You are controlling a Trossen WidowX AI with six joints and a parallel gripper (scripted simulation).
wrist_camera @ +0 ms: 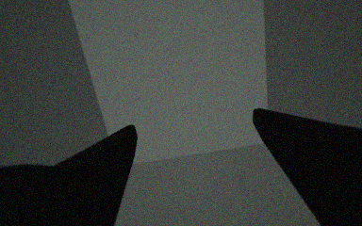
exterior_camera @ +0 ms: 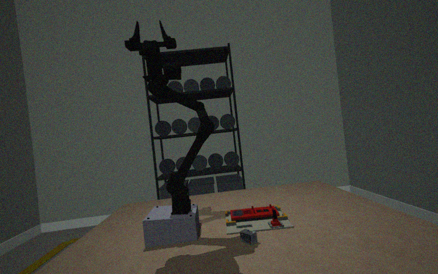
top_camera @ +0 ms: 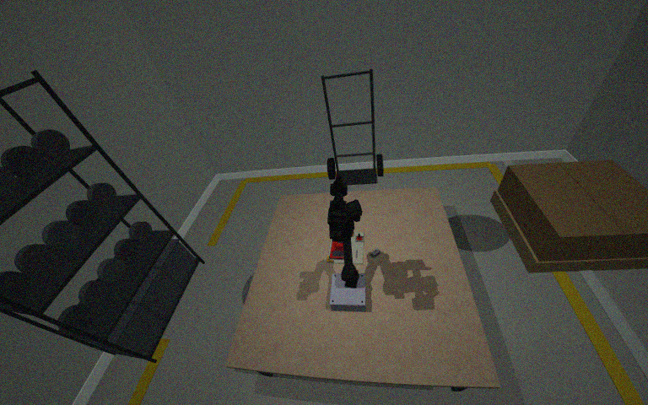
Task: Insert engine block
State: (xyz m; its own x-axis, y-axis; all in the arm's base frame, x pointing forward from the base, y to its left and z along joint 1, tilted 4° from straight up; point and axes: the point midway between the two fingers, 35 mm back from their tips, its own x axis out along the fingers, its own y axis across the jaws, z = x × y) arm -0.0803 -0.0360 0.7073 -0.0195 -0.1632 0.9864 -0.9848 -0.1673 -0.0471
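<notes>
Right now my gripper tip is 81 cm above the engine block, 29 cm short of it and 8 cm to the left of it. Round my gripper tip: grey baseplate (82 cm below, 33 cm ahead, 13 cm to the left).
</notes>
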